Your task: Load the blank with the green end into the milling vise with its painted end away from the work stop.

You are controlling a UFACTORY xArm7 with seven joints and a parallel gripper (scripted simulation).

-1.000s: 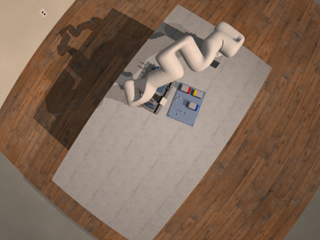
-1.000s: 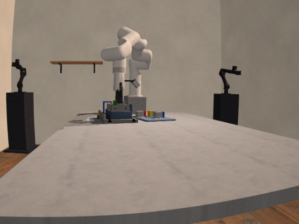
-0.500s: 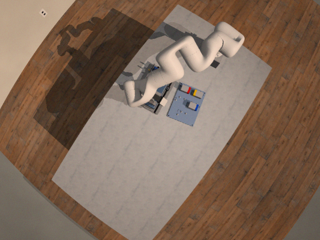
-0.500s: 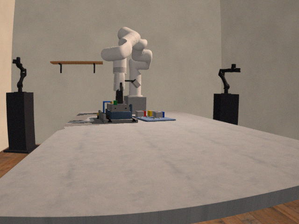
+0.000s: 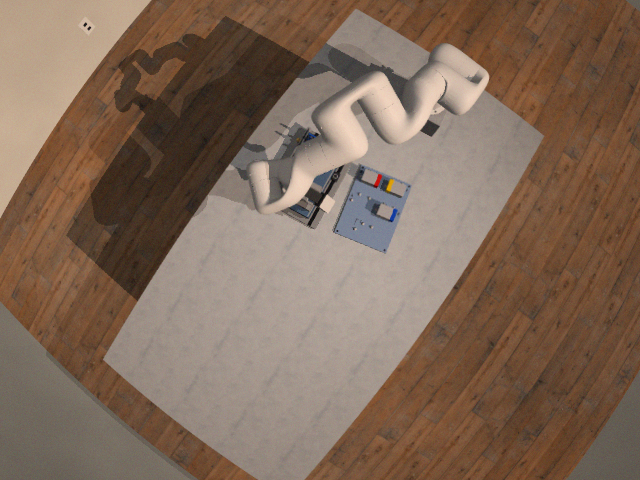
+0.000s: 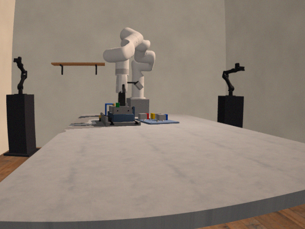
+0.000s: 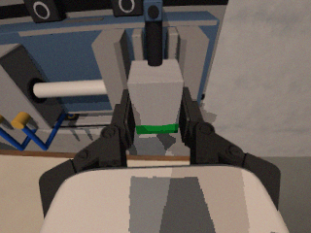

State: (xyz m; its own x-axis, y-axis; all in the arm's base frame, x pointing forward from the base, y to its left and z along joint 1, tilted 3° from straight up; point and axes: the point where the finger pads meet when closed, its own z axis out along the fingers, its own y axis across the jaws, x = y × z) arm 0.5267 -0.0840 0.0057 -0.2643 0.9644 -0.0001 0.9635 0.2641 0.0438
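Right now my hand is 20 mm above the green-ended blank. Also, from my hand: milling vise: 80 mm below, 70 mm behind, 20 mm to the right; fixed jaw: 50 mm below, 30 mm ahead, 10 mm to the left; work stop rod: 40 mm to the left, 30 mm below, 10 mm behind.
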